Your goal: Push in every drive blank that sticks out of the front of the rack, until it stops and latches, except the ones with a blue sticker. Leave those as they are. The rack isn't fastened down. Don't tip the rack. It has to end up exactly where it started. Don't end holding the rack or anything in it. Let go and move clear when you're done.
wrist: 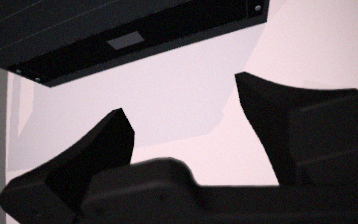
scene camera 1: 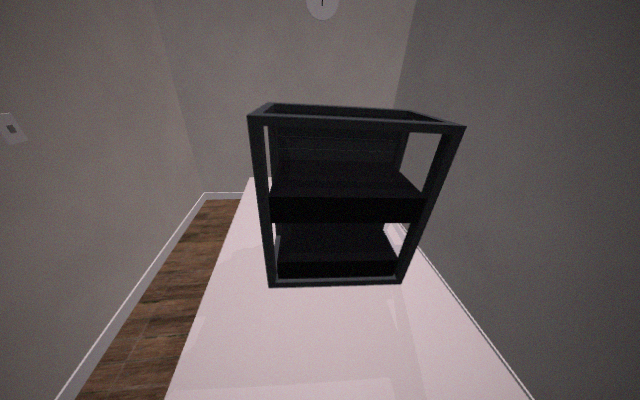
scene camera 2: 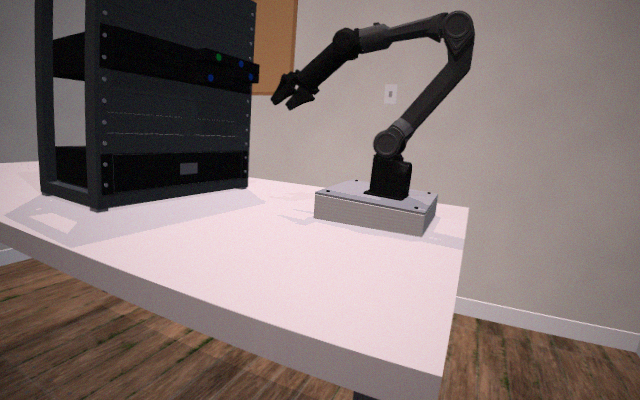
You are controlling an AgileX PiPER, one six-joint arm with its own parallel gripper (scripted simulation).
Path:
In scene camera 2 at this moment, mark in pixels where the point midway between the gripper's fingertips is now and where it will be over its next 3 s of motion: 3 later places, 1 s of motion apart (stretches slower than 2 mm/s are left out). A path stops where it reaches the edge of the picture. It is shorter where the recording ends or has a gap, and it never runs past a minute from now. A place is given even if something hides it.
My gripper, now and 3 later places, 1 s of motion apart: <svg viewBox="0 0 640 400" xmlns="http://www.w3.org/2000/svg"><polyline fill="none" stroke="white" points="280,104 260,56 284,55 293,66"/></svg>

